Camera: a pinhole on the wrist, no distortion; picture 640 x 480 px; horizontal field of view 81.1 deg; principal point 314.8 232.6 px. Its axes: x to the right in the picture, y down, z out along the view. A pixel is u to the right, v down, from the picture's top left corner.
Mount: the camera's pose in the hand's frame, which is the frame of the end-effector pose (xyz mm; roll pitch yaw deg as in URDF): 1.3 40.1 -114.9 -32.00 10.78 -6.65
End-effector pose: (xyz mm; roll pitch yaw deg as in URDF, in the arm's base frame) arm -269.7 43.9 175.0 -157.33 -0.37 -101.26
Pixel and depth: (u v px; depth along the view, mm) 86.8 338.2 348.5
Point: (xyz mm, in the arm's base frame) -477.2 215.7 -102.5
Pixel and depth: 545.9 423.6 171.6
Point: -483.6 -58.9 137.2
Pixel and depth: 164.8 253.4 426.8
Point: -426.1 146.4 -180.0
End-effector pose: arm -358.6 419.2 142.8 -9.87 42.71 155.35
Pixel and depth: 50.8 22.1 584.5
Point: -628.8 314.4 764.3
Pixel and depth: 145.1 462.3 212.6
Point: -418.6 151.1 149.0
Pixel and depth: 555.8 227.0 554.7
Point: -950.4 339.9 -5.5
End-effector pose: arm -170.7 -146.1 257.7 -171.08 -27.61 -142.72
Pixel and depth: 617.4 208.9 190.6
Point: -384.4 -177.5 313.7
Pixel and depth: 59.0 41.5 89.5
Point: -177.0 -83.5 236.8
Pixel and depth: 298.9 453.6 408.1
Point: -548.9 111.2 139.3
